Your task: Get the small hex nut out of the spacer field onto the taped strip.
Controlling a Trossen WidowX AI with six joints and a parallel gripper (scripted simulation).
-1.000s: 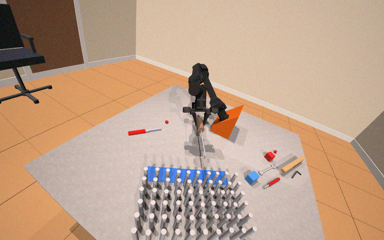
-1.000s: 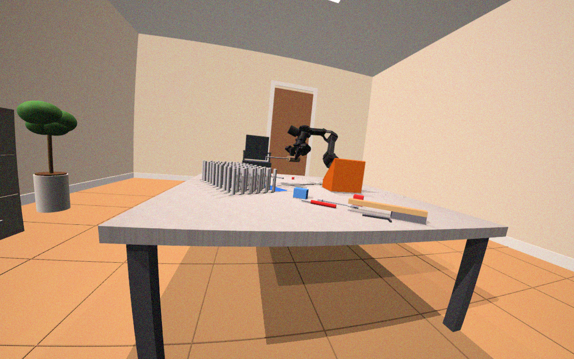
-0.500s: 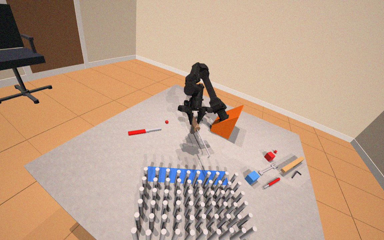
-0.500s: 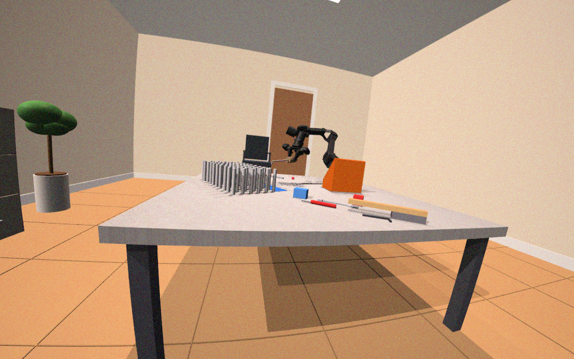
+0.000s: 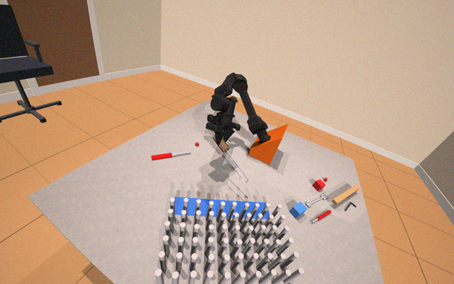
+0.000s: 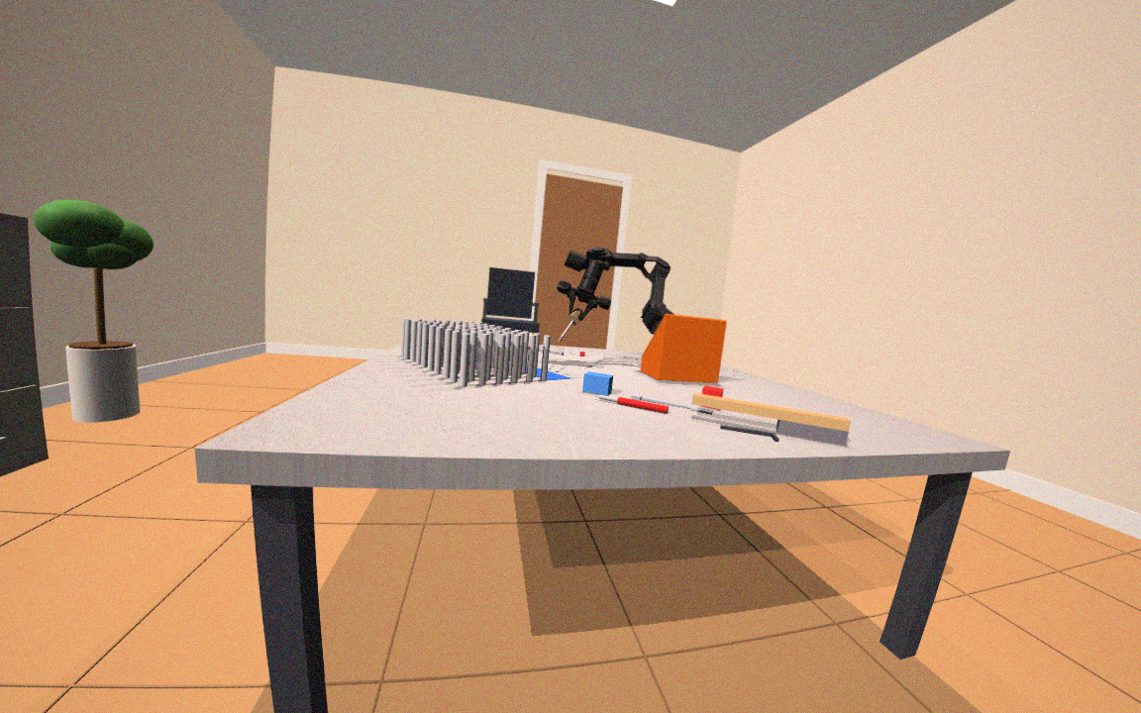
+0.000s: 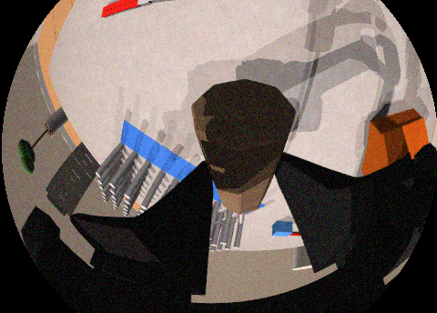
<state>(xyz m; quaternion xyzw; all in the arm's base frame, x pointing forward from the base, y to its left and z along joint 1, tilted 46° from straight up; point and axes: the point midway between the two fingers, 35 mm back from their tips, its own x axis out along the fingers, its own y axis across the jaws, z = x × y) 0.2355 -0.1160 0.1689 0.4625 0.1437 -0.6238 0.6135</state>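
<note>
Now: gripper tip 90 mm to the right of the hook tool, 50 mm short of it and 30 mm above it. Also, from my gripper tip: blue cube: 430 mm to the left, 130 mm below, 90 mm ahead; then red screwdriver: 530 mm to the left, 140 mm below, 80 mm ahead; then blue taped strip: 210 mm ahead, 150 mm below, 120 mm to the left.
</note>
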